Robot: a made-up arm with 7 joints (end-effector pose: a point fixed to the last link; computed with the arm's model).
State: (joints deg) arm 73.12 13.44 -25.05 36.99 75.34 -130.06 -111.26
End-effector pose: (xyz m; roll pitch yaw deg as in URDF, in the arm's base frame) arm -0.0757 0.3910 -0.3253 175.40 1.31 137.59
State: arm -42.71 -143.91 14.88 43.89 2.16 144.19 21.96
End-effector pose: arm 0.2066 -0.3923 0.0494 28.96 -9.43 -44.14
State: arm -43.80 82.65 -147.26 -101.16 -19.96 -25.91 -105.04
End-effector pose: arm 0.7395 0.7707 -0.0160 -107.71 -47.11 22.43
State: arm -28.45 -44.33 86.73 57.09 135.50 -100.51 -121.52
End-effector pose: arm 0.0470 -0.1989 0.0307 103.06 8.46 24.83
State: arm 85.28 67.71 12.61 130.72 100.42 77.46 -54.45
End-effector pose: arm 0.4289 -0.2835 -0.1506 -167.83 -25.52 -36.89
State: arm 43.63 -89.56 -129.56 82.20 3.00 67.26 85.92
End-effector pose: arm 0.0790 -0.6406 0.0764 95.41 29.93 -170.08
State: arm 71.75 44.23 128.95 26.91 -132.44 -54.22 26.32
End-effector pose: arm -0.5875 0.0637 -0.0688 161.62 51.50 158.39
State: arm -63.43 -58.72 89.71 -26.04 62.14 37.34 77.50
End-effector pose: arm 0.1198 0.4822 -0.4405 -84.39 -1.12 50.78
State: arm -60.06 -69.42 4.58 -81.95 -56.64 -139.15 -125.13
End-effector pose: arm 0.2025 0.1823 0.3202 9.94 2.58 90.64
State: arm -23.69 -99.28 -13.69 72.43 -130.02 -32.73 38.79
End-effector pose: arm -0.3457 -0.1132 -0.1507 12.06 13.84 120.18
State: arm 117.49 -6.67 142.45 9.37 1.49 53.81 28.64
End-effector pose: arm -0.1155 -0.6986 0.0064 137.45 -19.50 -92.13
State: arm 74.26 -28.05 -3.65 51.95 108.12 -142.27 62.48
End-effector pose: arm 0.2617 -0.0390 0.0359 57.88 -32.76 -85.72
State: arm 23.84 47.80 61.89 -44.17 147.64 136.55 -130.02
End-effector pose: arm -0.3104 0.0769 0.1996 -109.78 -7.96 -12.36
